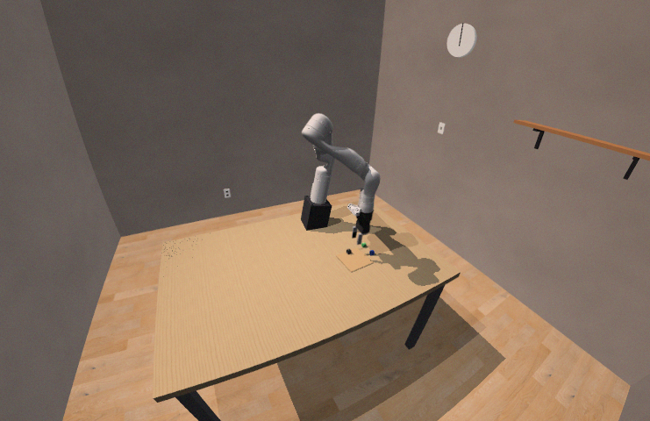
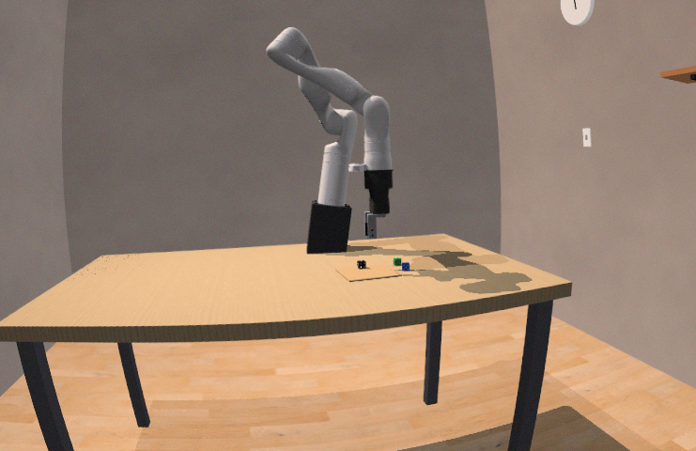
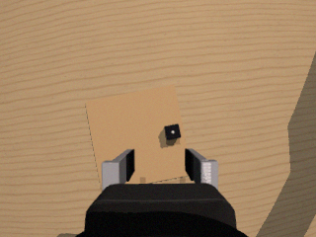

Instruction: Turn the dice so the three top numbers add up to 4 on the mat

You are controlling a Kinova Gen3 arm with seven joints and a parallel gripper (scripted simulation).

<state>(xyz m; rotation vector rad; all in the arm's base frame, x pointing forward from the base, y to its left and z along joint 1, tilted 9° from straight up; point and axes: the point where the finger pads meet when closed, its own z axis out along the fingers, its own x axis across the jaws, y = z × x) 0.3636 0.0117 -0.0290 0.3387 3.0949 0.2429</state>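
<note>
Now: the blue die 10 cm below my hand, 8 cm to the left of it and 4 cm ahead of it. Round my hand: black die: 10 cm below, 2 cm to the right, 2 cm behind; tan mat: 11 cm below, 3 cm ahead, 2 cm to the right; green die: 10 cm below, 9 cm to the left, 3 cm behind.
</note>
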